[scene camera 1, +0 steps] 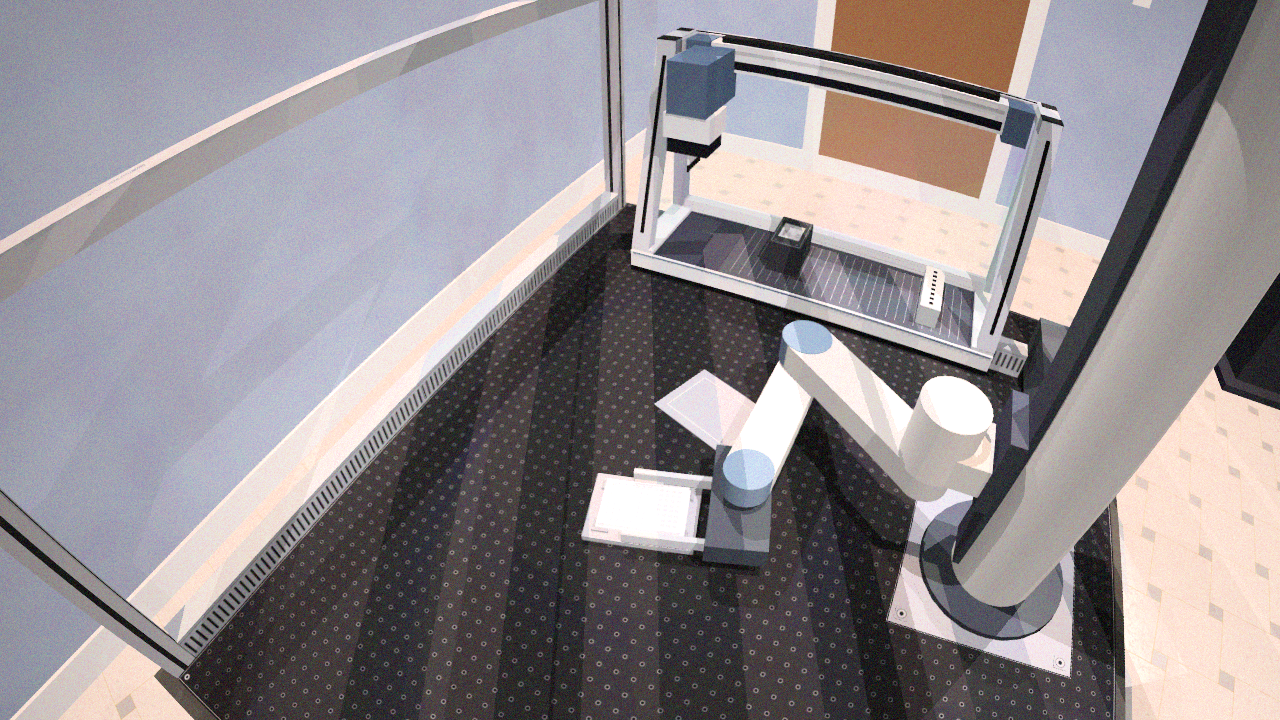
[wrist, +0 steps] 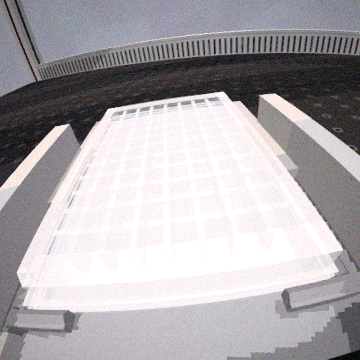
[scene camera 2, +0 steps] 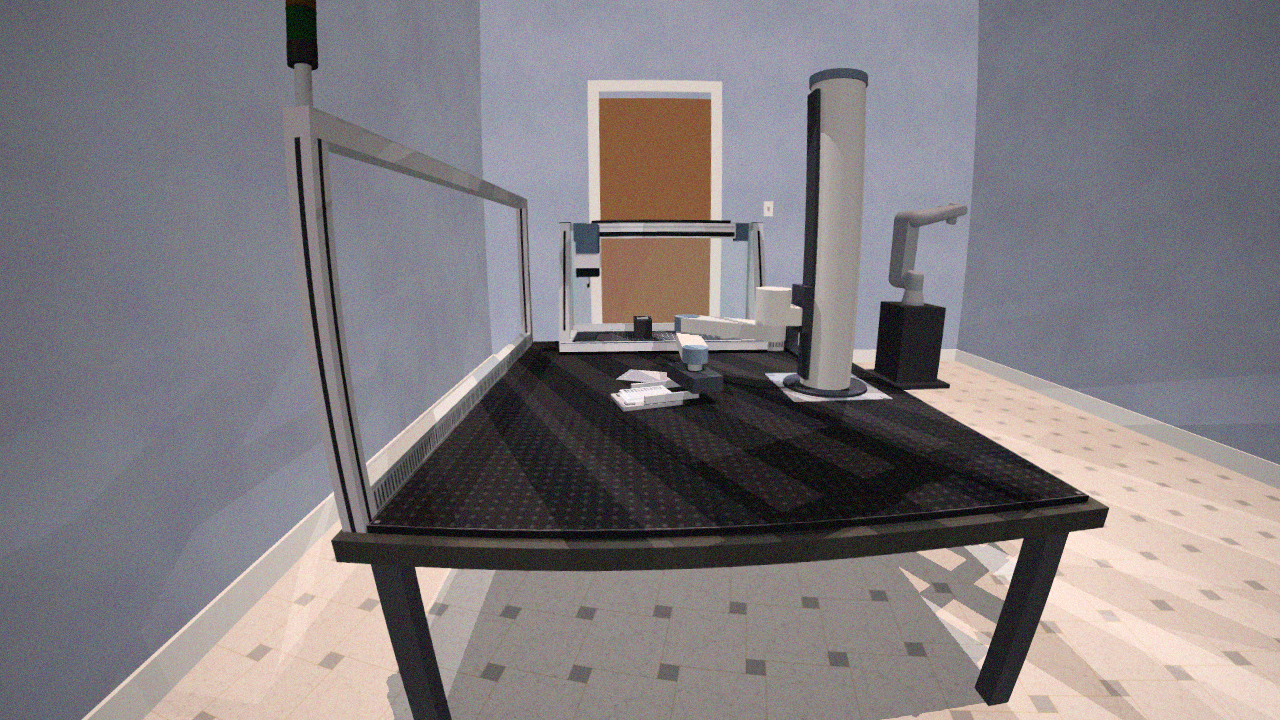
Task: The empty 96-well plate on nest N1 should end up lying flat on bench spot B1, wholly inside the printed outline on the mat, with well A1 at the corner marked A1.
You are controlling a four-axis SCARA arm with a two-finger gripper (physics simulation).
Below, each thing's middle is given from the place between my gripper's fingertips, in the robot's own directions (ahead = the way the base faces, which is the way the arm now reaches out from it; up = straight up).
Right now my hand is 20 mm past the white well plate (scene camera 1: pixel 630 505), 10 mm to the left of it and 10 mm above it. The rest, counted from my hand: dark box (scene camera 1: pixel 785 259): 700 mm to the right, 60 mm above, 40 mm behind.
